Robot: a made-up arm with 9 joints. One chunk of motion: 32 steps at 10 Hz.
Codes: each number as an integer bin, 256 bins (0 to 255) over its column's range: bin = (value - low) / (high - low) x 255, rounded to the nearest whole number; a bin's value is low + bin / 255 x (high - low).
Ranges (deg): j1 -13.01..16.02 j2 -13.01..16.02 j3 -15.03..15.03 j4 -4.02..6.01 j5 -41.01..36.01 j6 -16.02..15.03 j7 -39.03..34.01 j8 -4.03..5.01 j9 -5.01..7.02
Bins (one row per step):
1: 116 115 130 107 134 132 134 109 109
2: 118 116 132 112 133 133 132 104 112
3: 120 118 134 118 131 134 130 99 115
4: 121 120 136 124 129 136 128 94 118
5: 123 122 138 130 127 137 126 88 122
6: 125 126 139 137 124 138 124 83 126
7: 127 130 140 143 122 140 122 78 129
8: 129 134 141 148 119 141 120 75 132
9: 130 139 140 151 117 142 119 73 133
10: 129 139 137 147 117 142 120 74 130
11: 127 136 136 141 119 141 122 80 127
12: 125 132 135 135 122 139 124 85 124
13: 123 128 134 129 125 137 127 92 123
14: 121 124 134 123 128 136 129 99 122
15: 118 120 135 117 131 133 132 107 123
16: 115 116 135 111 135 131 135 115 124
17: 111 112 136 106 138 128 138 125 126
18: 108 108 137 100 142 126 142 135 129
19: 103 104 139 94 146 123 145 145 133
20: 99 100 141 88 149 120 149 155 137
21: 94 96 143 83 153 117 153 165 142
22: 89 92 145 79 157 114 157 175 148
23: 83 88 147 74 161 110 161 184 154
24: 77 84 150 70 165 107 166 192 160
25: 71 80 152 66 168 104 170 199 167
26: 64 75 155 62 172 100 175 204 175
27: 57 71 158 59 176 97 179 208 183
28: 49 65 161 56 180 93 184 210 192
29: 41 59 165 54 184 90 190 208 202
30: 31 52 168 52 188 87 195 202 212
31: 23 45 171 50 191 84 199 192 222
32: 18 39 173 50 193 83 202 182 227
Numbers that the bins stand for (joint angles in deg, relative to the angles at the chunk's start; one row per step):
1: 0.20 0.08 0.29 0.19 -0.54 0.05 -0.65 -0.17 0.13
2: 0.42 0.20 0.53 0.39 -0.84 0.17 -1.22 -0.34 0.27
3: 0.65 0.42 0.77 0.62 -1.44 0.30 -1.79 -0.52 0.42
4: 0.77 0.65 1.00 0.86 -2.05 0.54 -2.37 -0.70 0.56
5: 0.99 0.88 1.24 1.09 -2.65 0.66 -2.94 -0.91 0.75
6: 1.22 1.33 1.36 1.37 -3.56 0.78 -3.51 -1.09 0.93
7: 1.45 1.79 1.47 1.60 -4.16 1.03 -4.09 -1.26 1.08
8: 1.68 2.24 1.59 1.80 -5.07 1.15 -4.66 -1.37 1.22
9: 1.79 2.81 1.47 1.92 -5.67 1.27 -4.94 -1.44 1.26
10: 1.68 2.81 1.12 1.76 -5.67 1.27 -4.66 -1.41 1.12
11: 1.45 2.47 1.00 1.53 -5.07 1.15 -4.09 -1.19 0.98
12: 1.22 2.02 0.88 1.29 -4.16 0.91 -3.51 -1.02 0.84
13: 0.99 1.56 0.77 1.05 -3.26 0.66 -2.65 -0.77 0.79
14: 0.77 1.11 0.77 0.82 -2.35 0.54 -2.08 -0.52 0.75
15: 0.42 0.65 0.88 0.58 -1.44 0.17 -1.22 -0.24 0.79
16: 0.08 0.20 0.88 0.35 -0.23 -0.07 -0.36 0.05 0.84
17: -0.37 -0.26 1.00 0.15 0.67 -0.43 0.50 0.40 0.93
18: -0.71 -0.71 1.12 -0.09 1.88 -0.68 1.64 0.76 1.08
19: -1.28 -1.17 1.36 -0.32 3.09 -1.04 2.50 1.11 1.26
20: -1.74 -1.63 1.59 -0.56 3.99 -1.41 3.65 1.46 1.45
21: -2.31 -2.08 1.83 -0.76 5.20 -1.77 4.79 1.82 1.69
22: -2.88 -2.54 2.06 -0.91 6.41 -2.14 5.94 2.17 1.97
23: -3.56 -2.99 2.30 -1.11 7.62 -2.63 7.09 2.49 2.26
24: -4.24 -3.45 2.65 -1.27 8.83 -2.99 8.52 2.78 2.54
25: -4.93 -3.90 2.89 -1.42 9.73 -3.36 9.66 3.02 2.87
26: -5.72 -4.47 3.24 -1.58 10.94 -3.84 11.10 3.20 3.25
27: -6.52 -4.93 3.60 -1.70 12.15 -4.21 12.24 3.34 3.62
28: -7.43 -5.61 3.95 -1.82 13.36 -4.70 13.67 3.41 4.05
29: -8.34 -6.29 4.42 -1.90 14.57 -5.06 15.39 3.34 4.52
30: -9.48 -7.09 4.77 -1.97 15.77 -5.43 16.82 3.13 4.99
31: -10.39 -7.89 5.13 -2.05 16.68 -5.79 17.97 2.78 5.46
32: -10.96 -8.57 5.36 -2.05 17.28 -5.91 18.83 2.42 5.70

